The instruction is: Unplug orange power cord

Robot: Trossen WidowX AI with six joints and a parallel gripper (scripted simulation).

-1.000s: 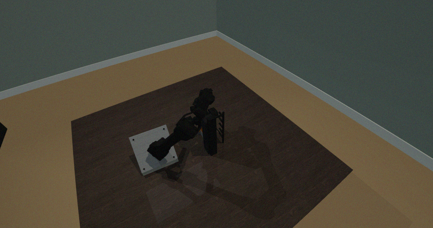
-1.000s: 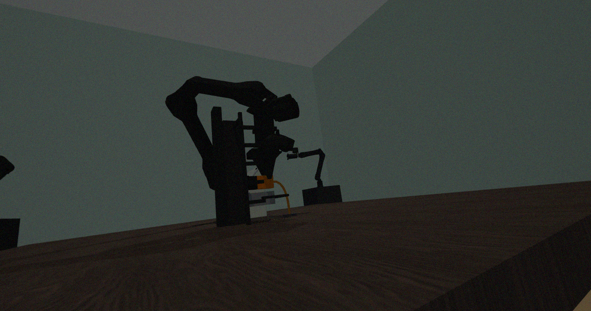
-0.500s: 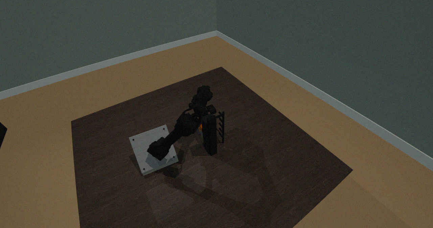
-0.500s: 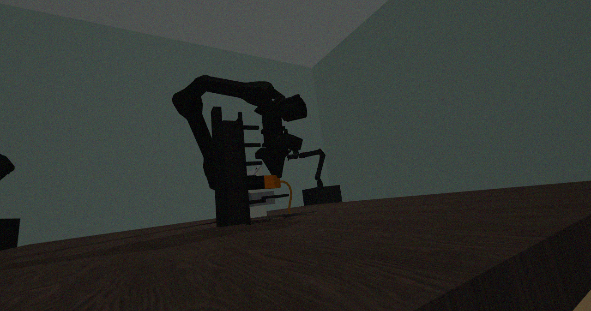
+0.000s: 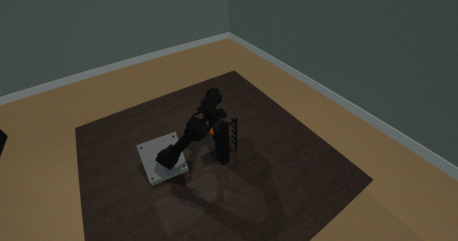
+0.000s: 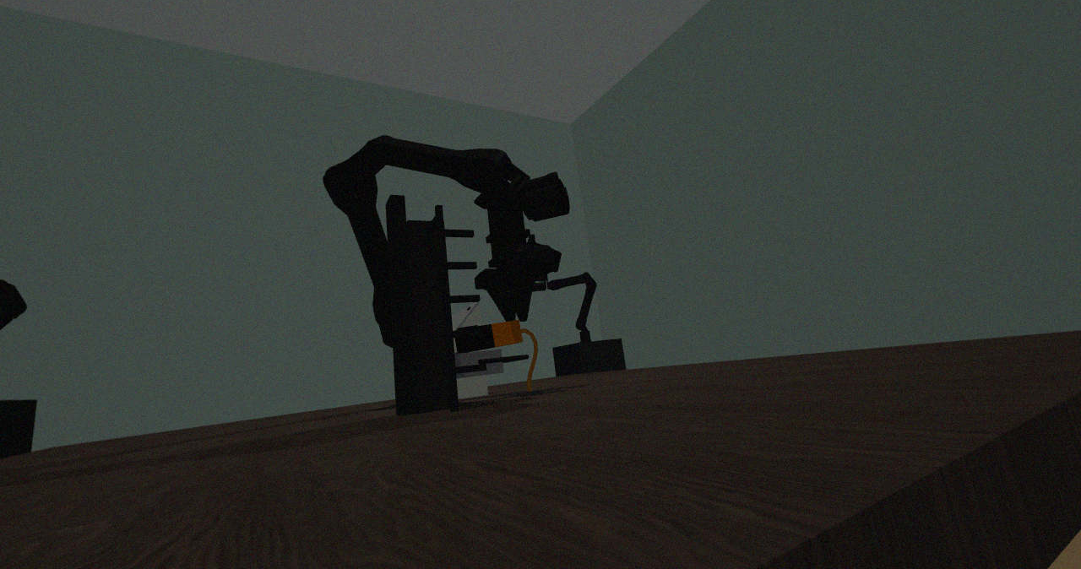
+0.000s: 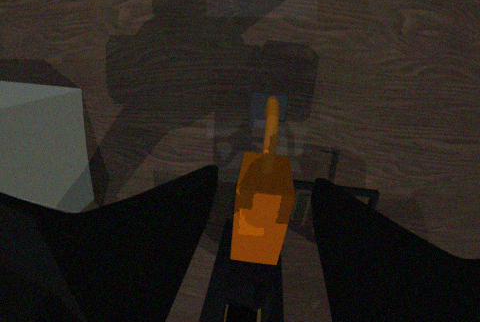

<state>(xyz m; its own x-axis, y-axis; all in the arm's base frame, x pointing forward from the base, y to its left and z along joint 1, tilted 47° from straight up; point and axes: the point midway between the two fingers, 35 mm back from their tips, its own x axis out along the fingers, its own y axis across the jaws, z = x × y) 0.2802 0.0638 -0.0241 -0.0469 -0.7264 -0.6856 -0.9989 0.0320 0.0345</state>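
The orange plug lies 4 cm to the right of my gripper tip and 1 cm below it.
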